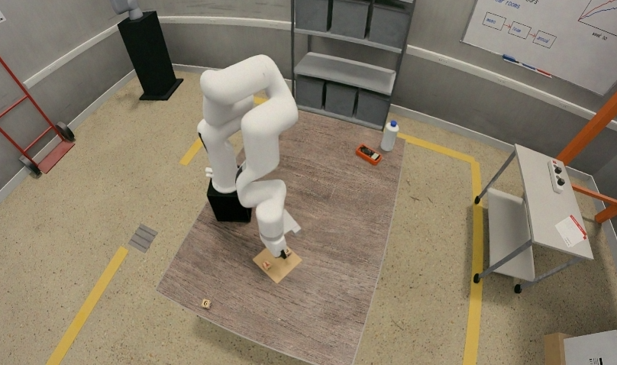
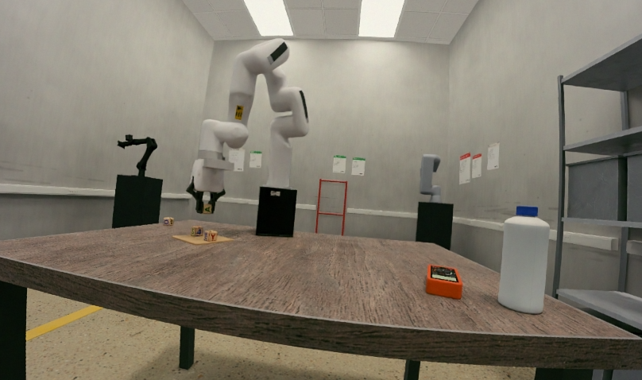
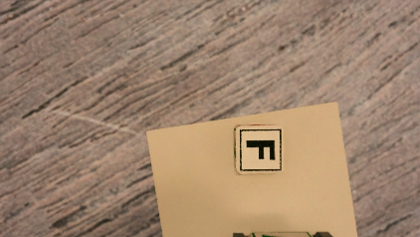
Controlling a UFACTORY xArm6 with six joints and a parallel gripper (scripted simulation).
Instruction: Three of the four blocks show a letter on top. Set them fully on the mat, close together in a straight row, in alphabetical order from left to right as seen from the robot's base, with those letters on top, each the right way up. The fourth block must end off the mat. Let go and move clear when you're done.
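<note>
My gripper is now 10 cm above the tan mat. The rest, counted from my hand: white bottle (70 cm to the left, 45 cm ahead, 2 cm below).
</note>
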